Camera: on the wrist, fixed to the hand. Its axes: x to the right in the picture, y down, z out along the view.
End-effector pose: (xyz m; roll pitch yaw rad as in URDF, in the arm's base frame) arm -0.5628 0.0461 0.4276 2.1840 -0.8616 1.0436
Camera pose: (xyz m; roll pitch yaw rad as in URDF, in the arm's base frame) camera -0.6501 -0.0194 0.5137 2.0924 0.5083 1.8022
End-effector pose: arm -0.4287 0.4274 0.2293 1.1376 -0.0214 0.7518
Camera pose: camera -0.5220 0.5261 0.2588 0.2128 1.1647 -0.6582
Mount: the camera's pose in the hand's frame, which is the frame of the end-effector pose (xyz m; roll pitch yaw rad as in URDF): -0.0001 0.0838 -0.1109 0.0580 0.0322 -1.5272
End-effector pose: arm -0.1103 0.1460 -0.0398 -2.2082 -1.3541 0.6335
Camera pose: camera -0.0270 0.0347 -0.0402 1.7531 -0.2210 -3.1299
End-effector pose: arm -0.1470 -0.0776 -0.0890 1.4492 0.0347 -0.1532
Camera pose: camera -0.1264 0.0409 -0.0193 0.1538 1.4811 -1.6233
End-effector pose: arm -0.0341 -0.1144 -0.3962 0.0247 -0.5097 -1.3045
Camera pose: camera 0.0633 -0.1428 -0.4912 0.5685 0.0284 -2.8095
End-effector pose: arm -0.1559 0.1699 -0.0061 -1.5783 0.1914 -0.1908
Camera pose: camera -0.1926 0.0634 -0.0875 -1.4103 -1.3345 -0.2965
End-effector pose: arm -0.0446 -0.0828 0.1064 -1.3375 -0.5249 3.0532
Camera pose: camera -0.0902 0.0101 0.0136 1.1725 -1.0276 0.4436
